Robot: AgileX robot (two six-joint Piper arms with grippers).
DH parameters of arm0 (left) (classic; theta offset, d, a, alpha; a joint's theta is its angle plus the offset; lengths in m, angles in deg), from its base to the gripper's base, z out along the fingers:
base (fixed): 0 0 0 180
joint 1: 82.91 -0.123 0 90
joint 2: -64.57 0 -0.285 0
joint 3: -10.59 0 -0.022 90
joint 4: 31.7 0.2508 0 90
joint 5: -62.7 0 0.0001 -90
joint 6: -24.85 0.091 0 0
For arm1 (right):
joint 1: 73.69 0.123 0 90
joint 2: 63.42 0 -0.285 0
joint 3: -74.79 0 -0.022 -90
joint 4: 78.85 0.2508 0 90
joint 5: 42.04 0 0.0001 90
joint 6: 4.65 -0.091 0 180
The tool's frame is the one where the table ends.
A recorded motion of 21 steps. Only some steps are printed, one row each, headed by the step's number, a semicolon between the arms.
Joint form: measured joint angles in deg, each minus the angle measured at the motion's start. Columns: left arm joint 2, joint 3, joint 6, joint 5, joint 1, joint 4; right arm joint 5, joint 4, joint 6, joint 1, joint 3, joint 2.
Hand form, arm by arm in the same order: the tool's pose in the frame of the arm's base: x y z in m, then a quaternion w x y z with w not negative. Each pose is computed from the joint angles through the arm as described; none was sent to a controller.
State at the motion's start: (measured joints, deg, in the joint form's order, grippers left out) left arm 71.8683 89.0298 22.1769 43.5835 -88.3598 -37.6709; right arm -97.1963 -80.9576 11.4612 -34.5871 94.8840 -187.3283
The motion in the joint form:
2: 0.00 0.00 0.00 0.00 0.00 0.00; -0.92 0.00 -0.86 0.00 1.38 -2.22
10: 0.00 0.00 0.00 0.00 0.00 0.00; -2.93 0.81 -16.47 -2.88 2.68 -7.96
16: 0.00 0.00 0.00 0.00 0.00 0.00; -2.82 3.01 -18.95 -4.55 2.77 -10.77
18: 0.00 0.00 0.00 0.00 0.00 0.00; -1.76 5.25 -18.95 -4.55 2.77 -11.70
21: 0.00 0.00 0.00 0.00 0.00 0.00; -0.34 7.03 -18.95 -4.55 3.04 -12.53
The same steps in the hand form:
2: 0.0538 0.0020 0.1765 0.60982 -0.08459 0.78749 -0.02876; 0.3480 0.2793 0.2251 0.16719 -0.45695 0.87345 0.01818
10: 0.0538 0.0020 0.1765 0.60982 -0.08459 0.78749 -0.02876; 0.3677 0.2672 0.1852 0.10920 -0.31058 0.94391 0.02533
16: 0.0538 0.0020 0.1765 0.60982 -0.08459 0.78749 -0.02876; 0.3761 0.2604 0.1633 0.08203 -0.26872 0.95908 0.03517
18: 0.0538 0.0020 0.1765 0.60982 -0.08459 0.78749 -0.02876; 0.3763 0.2642 0.1563 0.07755 -0.25968 0.96118 0.05182
21: 0.0538 0.0020 0.1765 0.60982 -0.08459 0.78749 -0.02876; 0.3779 0.2680 0.1514 0.08029 -0.25172 0.96214 0.06686

